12 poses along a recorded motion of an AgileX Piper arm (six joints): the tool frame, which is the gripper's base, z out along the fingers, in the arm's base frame.
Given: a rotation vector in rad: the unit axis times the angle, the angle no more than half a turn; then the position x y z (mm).
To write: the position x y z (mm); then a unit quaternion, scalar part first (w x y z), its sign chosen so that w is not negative. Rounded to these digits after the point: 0 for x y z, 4 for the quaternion.
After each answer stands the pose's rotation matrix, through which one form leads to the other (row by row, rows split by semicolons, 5 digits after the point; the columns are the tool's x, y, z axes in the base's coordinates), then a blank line. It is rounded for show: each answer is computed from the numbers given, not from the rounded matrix.
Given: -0.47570 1.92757 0.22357 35 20 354
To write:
35 20 354 0.5412 -0.2002 0.8113 0.0941
-0.33411 -0.42672 0.84041; -0.22303 0.90212 0.36938; -0.91577 -0.06402 -0.39657

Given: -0.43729 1.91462 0.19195 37 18 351
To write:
37 18 351 0.5515 -0.1849 0.8094 0.0811
-0.32336 -0.38874 0.86274; -0.20974 0.91849 0.33525; -0.92274 -0.07254 -0.37854

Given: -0.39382 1.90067 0.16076 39 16 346
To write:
39 16 346 0.5621 -0.1672 0.8071 0.0683
-0.31210 -0.34668 0.88454; -0.19319 0.93475 0.29820; -0.93020 -0.07782 -0.35871

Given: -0.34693 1.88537 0.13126 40 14 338
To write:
40 14 338 0.5729 -0.1480 0.8042 0.0560
-0.29977 -0.30217 0.90489; -0.17387 0.94993 0.25961; -0.93803 -0.07951 -0.33730

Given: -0.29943 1.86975 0.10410 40 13 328
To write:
40 13 328 0.5831 -0.1283 0.8009 0.0446
-0.28701 -0.25748 0.92268; -0.15346 0.96312 0.22103; -0.94556 -0.07816 -0.31594

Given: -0.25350 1.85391 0.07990 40 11 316
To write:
40 11 316 0.5927 -0.1090 0.7973 0.0344
-0.27373 -0.21457 0.93757; -0.13311 0.97387 0.18402; -0.95255 -0.07443 -0.29514

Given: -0.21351 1.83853 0.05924 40 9 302
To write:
40 9 302 0.6011 -0.0921 0.7934 0.0256
-0.26037 -0.17695 0.94915; -0.11548 0.98171 0.15134; -0.95858 -0.07020 -0.27605

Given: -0.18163 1.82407 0.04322 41 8 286
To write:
41 8 286 0.6084 -0.0786 0.7895 0.0187
-0.24743 -0.14690 0.95771; -0.10138 0.98694 0.12520; -0.96359 -0.06612 -0.25909

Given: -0.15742 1.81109 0.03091 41 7 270
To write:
41 7 270 0.6145 -0.0683 0.7859 0.0134
-0.23554 -0.12384 0.96394; -0.09088 0.99031 0.10503; -0.96761 -0.06286 -0.24451

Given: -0.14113 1.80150 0.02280 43 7 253
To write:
43 7 253 0.6188 -0.0613 0.7831 0.0099
-0.22665 -0.10835 0.96793; -0.08381 0.99228 0.09145; -0.97036 -0.06040 -0.23398

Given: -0.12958 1.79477 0.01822 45 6 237
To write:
45 6 237 0.6218 -0.0564 0.7811 0.0079
-0.22039 -0.09796 0.97048; -0.07824 0.99351 0.08252; -0.97227 -0.05774 -0.22662

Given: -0.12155 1.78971 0.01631 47 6 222
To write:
47 6 222 0.6240 -0.0529 0.7796 0.0071
-0.21566 -0.09142 0.97218; -0.07369 0.99429 0.07716; -0.97368 -0.05500 -0.22116

